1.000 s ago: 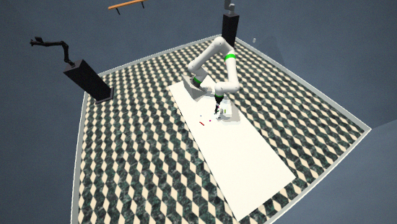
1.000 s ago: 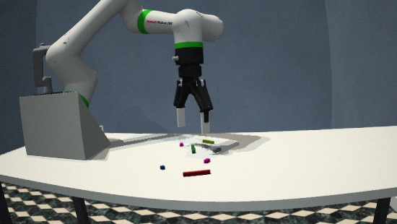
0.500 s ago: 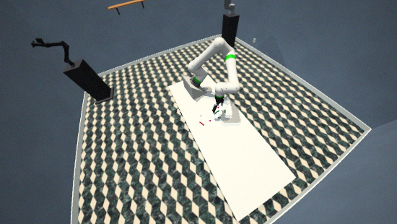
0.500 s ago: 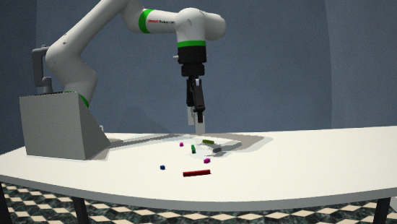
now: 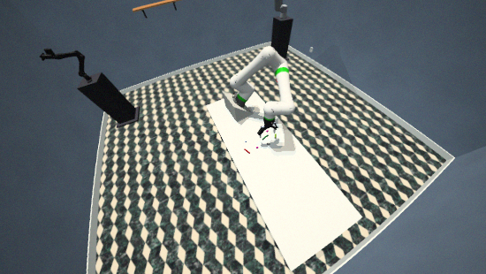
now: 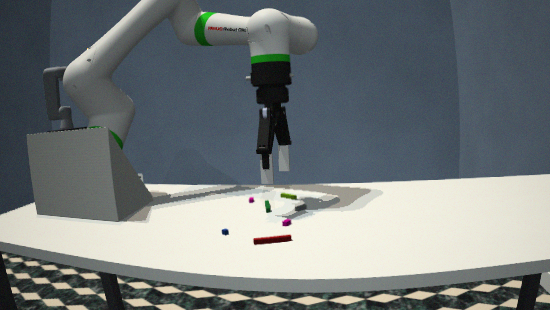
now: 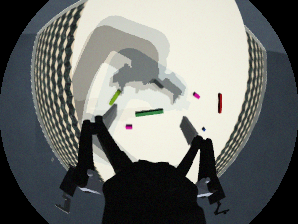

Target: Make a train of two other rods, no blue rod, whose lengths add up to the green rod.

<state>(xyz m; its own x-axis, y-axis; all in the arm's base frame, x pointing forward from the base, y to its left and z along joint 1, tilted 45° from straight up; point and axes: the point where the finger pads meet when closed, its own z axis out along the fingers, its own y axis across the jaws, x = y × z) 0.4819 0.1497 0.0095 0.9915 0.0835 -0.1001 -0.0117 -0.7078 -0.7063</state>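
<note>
My hand is 6 cm short of the grey rod, 1 cm to the left of it and 8 cm above it. Round my hand: blue rod (6 cm behind, 21 cm to the right, 8 cm below); then green rod (3 cm behind, 8 cm below); then lime rod (10 cm to the left, 8 cm below).
</note>
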